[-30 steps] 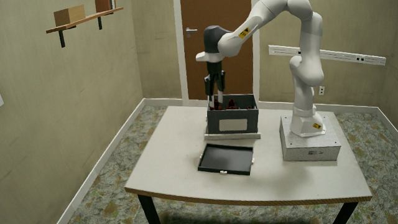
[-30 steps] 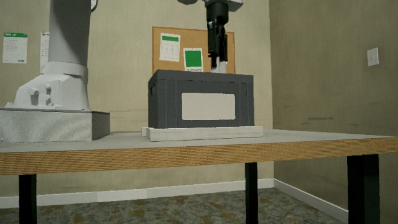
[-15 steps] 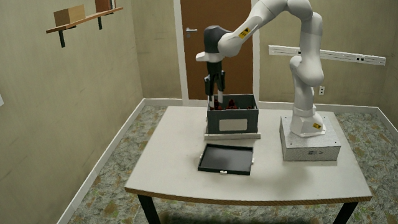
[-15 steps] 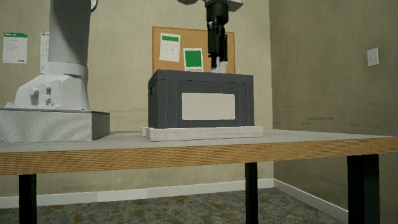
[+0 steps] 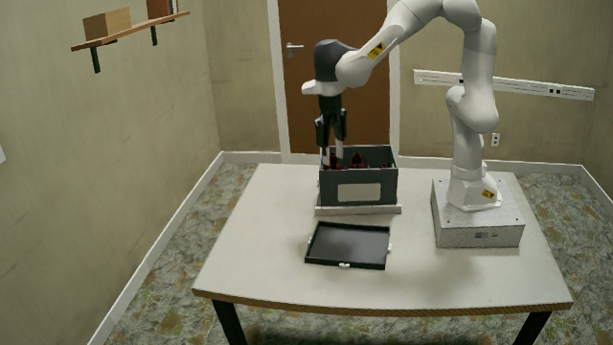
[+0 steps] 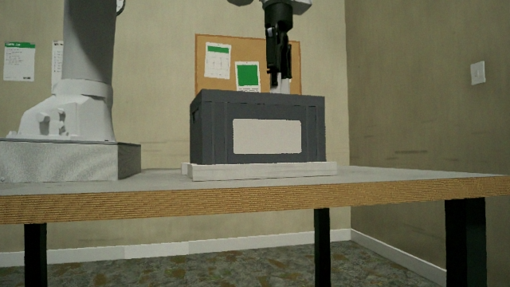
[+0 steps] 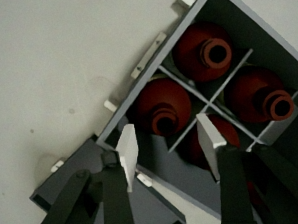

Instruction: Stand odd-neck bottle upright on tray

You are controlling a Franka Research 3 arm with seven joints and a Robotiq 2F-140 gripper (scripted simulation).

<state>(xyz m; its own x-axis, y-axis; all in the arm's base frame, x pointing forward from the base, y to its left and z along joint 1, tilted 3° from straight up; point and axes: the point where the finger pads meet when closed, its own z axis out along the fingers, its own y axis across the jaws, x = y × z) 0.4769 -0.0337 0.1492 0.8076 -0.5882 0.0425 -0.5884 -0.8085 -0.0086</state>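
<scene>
My gripper is now 80 mm past the dark grey crate, 50 mm to the left of it and 130 mm above it. From my hand the other things lie so: dark tray 90 mm behind, 230 mm to the left, 200 mm below.
</scene>
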